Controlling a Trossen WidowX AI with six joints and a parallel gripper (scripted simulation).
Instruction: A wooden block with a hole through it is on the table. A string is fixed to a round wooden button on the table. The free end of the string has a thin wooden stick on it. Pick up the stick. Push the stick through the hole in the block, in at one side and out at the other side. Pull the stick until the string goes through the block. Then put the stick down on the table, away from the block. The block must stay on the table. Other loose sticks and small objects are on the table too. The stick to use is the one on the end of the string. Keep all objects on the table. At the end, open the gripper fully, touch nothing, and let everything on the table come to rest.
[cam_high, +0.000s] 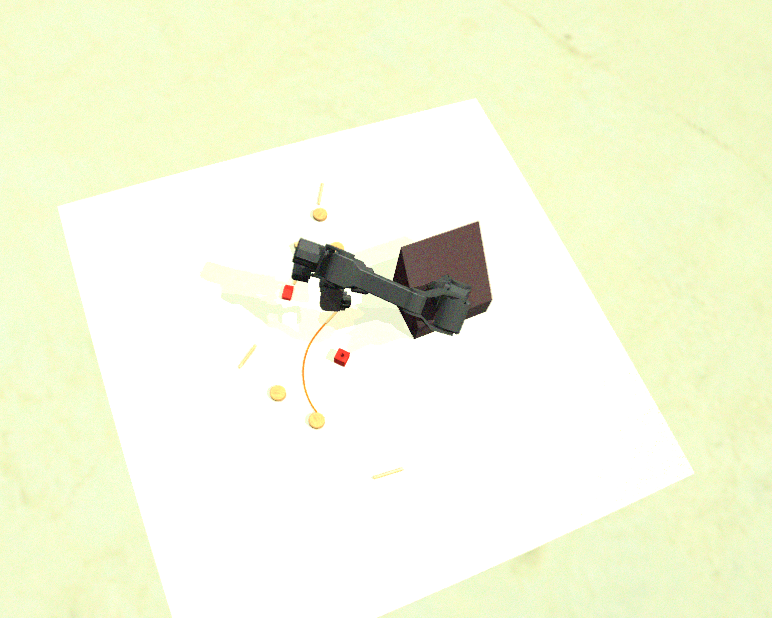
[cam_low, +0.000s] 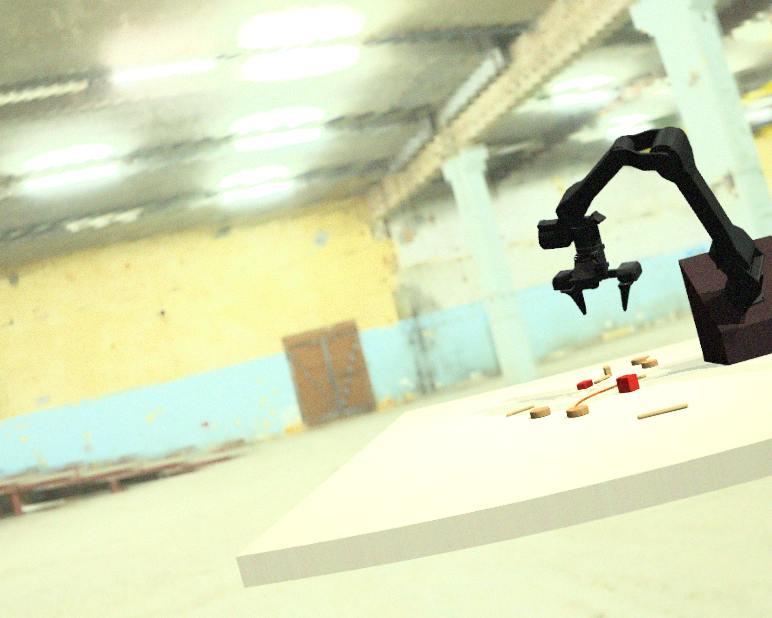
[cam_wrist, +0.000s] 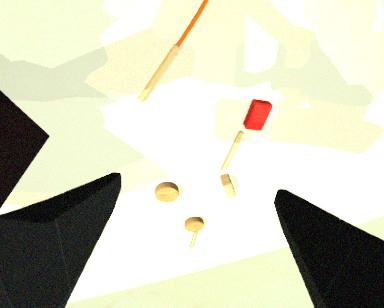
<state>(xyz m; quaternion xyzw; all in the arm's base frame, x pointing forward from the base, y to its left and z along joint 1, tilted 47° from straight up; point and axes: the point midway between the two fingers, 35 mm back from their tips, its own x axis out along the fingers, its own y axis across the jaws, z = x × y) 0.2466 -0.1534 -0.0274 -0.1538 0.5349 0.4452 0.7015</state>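
The red block lies 30 mm ahead of my gripper tip, 140 mm to the left of it and 140 mm below it. Also, from my gripper tip: thin wooden stick 30 mm to the left, 150 mm below; small pale block 20 mm behind, 190 mm to the right, 140 mm below; round wooden button 160 mm ahead, 260 mm to the left, 150 mm below.
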